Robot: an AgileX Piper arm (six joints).
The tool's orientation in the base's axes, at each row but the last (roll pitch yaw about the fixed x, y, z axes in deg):
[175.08 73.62 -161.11]
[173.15 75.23 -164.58]
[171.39 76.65 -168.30]
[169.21 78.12 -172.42]
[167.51 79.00 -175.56]
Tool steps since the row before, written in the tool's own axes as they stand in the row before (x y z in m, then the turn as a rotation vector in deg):
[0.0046 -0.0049 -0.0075 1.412 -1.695 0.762]
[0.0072 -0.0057 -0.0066 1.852 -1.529 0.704]
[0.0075 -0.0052 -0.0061 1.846 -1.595 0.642]
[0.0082 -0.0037 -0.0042 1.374 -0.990 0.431]
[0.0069 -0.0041 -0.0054 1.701 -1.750 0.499]
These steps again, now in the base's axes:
[-0.0058 -0.0078 -0.0024 0.970 -1.384 -1.610]
[-0.0055 -0.0082 -0.0055 0.748 -1.281 -2.015]
[-0.0055 -0.0073 -0.0061 0.715 -1.364 -1.998]
[-0.0044 -0.0050 -0.0073 0.428 -0.843 -1.470]
[-0.0052 -0.0056 -0.0059 0.648 -1.555 -1.835]

